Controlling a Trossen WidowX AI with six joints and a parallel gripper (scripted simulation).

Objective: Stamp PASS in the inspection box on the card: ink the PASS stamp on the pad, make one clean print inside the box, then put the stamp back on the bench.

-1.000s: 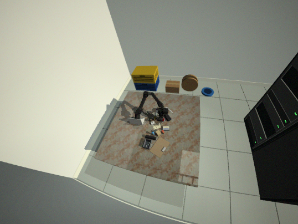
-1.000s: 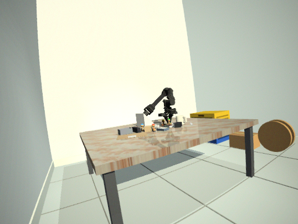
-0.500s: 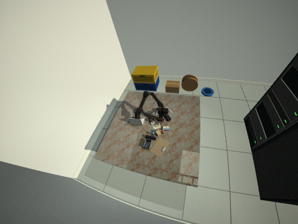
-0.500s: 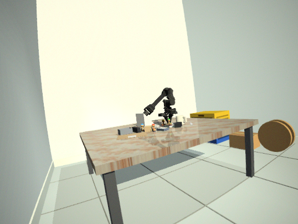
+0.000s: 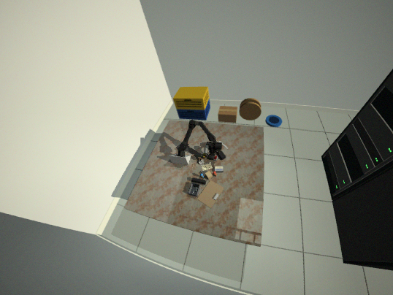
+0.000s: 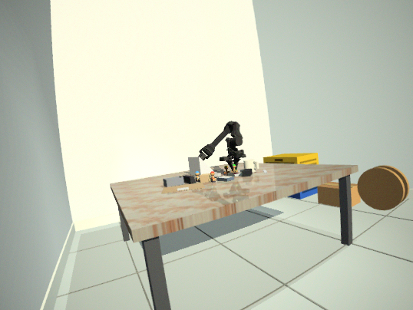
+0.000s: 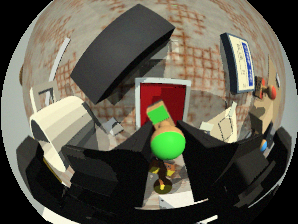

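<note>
My gripper tip is now 3 cm above the ink pad. Also, from my gripper tip: stamp with red knob (7 cm ahead, 19 cm to the right, 2 cm below); black box (7 cm ahead, 5 cm to the left, 2 cm below); white mug (1 cm behind, 14 cm to the left).
</note>
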